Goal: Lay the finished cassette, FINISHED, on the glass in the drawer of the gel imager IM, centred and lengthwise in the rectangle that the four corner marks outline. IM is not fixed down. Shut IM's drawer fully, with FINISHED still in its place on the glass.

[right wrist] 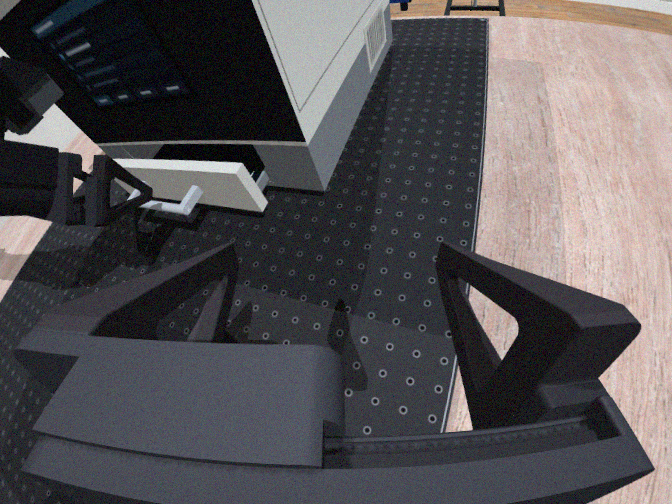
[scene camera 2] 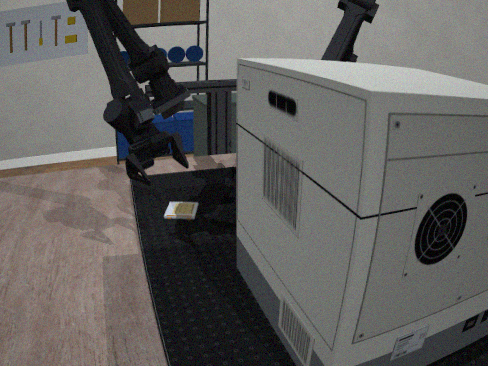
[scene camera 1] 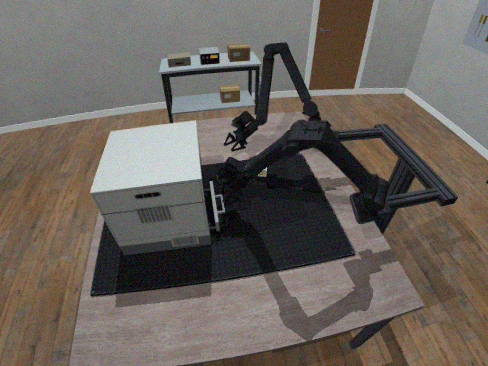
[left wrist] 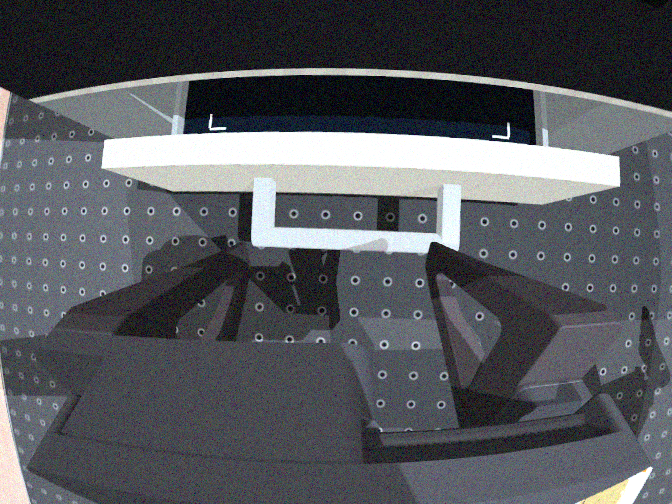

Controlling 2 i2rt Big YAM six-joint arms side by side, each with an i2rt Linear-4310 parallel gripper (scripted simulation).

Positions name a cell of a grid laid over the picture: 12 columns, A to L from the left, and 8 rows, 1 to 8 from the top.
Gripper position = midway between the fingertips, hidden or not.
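Observation:
The left gripper (left wrist: G5), (right wrist: C4) shares the scene with the right gripper (scene camera 2: E4), (right wrist: G5). With these grippers there is a gel imager IM (scene camera 2: I5), (right wrist: F2), (scene camera 1: D5), (left wrist: B2).

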